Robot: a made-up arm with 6 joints. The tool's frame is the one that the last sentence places.
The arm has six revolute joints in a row. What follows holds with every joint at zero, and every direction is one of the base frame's.
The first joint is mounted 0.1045 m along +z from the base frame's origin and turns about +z.
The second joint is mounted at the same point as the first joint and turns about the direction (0.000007, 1, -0.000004).
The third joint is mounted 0.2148 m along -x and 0.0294 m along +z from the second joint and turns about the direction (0.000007, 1, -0.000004).
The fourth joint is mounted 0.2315 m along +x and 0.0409 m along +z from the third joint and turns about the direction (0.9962, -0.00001, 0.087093).
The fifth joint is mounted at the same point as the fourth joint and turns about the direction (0.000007, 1, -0.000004).
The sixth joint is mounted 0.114 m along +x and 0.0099 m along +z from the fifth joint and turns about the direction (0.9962, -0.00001, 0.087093).
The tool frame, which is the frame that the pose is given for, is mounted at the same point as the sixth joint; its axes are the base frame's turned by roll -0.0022, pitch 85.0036 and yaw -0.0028 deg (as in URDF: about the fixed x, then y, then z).
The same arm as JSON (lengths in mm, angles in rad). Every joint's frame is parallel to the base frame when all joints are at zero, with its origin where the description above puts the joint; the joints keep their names.
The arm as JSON. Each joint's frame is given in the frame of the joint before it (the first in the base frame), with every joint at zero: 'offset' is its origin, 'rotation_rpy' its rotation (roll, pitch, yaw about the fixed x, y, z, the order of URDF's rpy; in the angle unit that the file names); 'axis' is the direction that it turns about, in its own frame. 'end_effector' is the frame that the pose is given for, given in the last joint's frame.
{"length_unit": "mm", "angle_unit": "rad", "chain": [{"id": "joint 1", "offset": [0.0, 0.0, 104.5], "rotation_rpy": [0.0, 0.0, 0.0], "axis": "+z"}, {"id": "joint 2", "offset": [0.0, 0.0, 0.0], "rotation_rpy": [0.0, 0.0, 0.0], "axis": "+y"}, {"id": "joint 3", "offset": [-214.8, 0.0, 29.4], "rotation_rpy": [0.0, 0.0, 0.0], "axis": "+y"}, {"id": "joint 4", "offset": [231.5, 0.0, 40.9], "rotation_rpy": [0.0, 0.0, 0.0], "axis": [0.9962, 0.0, 0.0871]}, {"id": "joint 5", "offset": [0.0, 0.0, 0.0], "rotation_rpy": [0.0, 0.0, 0.0], "axis": "+y"}, {"id": "joint 6", "offset": [114.0, 0.0, 9.9], "rotation_rpy": [0.0, 0.0, 0.0], "axis": [0.9962, 0.0, 0.0871]}], "end_effector": {"offset": [0.0, 0.0, 0.0], "rotation_rpy": [0.0, 1.4836, 0.0]}}
